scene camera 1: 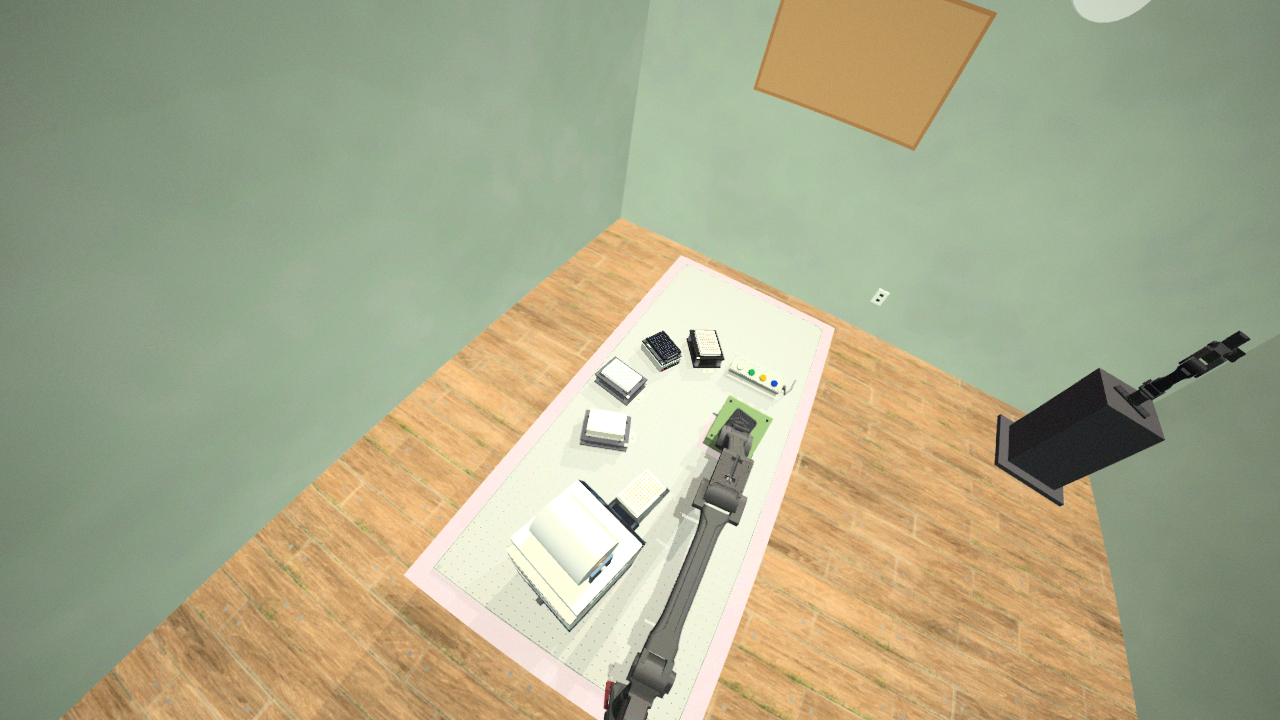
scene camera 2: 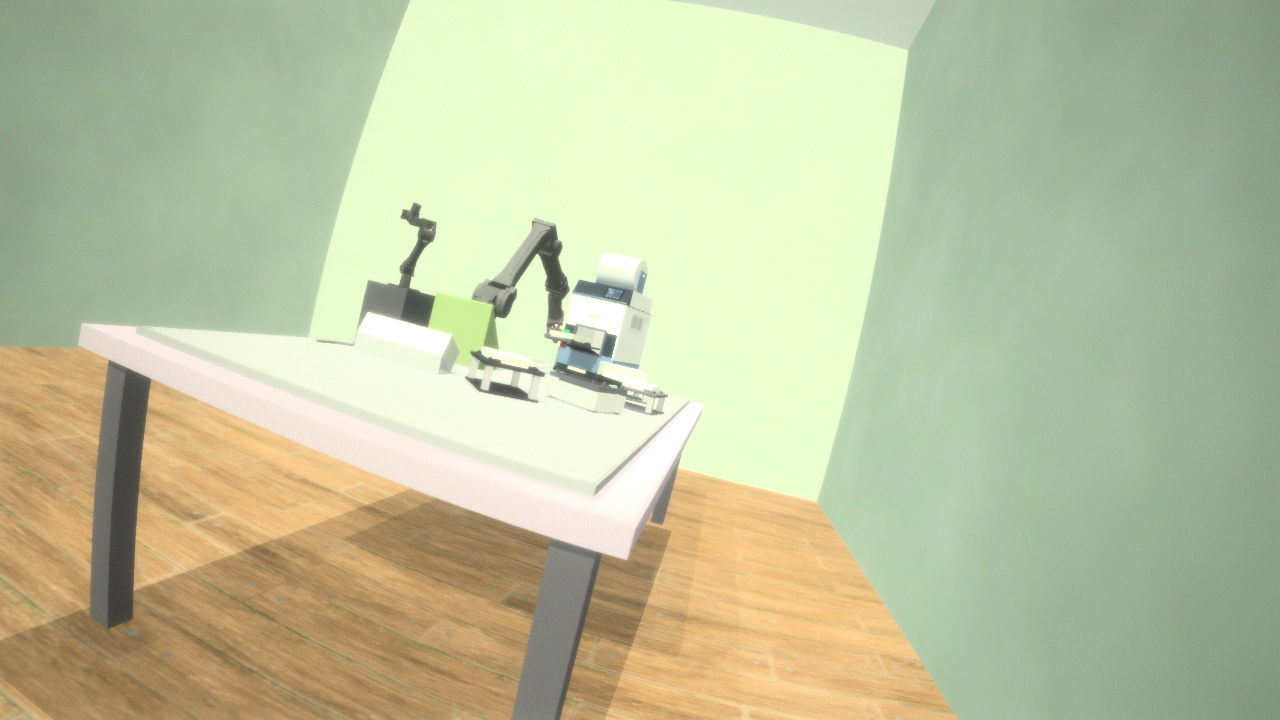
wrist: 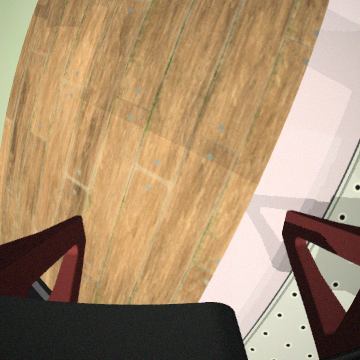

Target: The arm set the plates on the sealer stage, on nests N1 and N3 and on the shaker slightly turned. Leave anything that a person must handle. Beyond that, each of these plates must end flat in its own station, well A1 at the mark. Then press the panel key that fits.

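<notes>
My gripper (scene camera 1: 609, 694) (scene camera 2: 558, 334) (wrist: 187, 226) is open and empty, with its red fingers over the table's edge in the wrist view, partly cut off in scene view 1. A pale plate (scene camera 1: 641, 492) (scene camera 2: 588, 335) sits on the sealer's stage. Two white plates (scene camera 1: 606, 424) (scene camera 1: 620, 375) lie on dark-framed stations. A black plate (scene camera 1: 662, 347) lies on a low station; in scene view 2 a dark plate (scene camera 2: 586, 372) tops a white block. A pale plate (scene camera 1: 706, 342) (scene camera 2: 510, 359) rests on a legged nest. The key panel (scene camera 1: 759, 376) (scene camera 2: 404, 342) stands nearby. Labels and A1 marks are too small to read.
The white sealer (scene camera 1: 572, 546) (scene camera 2: 604, 313) stands tall at the stage, close to the arm. The arm (scene camera 1: 684, 582) (scene camera 2: 523, 259) stretches from its green base plate (scene camera 1: 759, 414). A second arm (scene camera 1: 1181, 371) (scene camera 2: 418, 241) stands on a black pedestal (scene camera 1: 1078, 429) beyond the table.
</notes>
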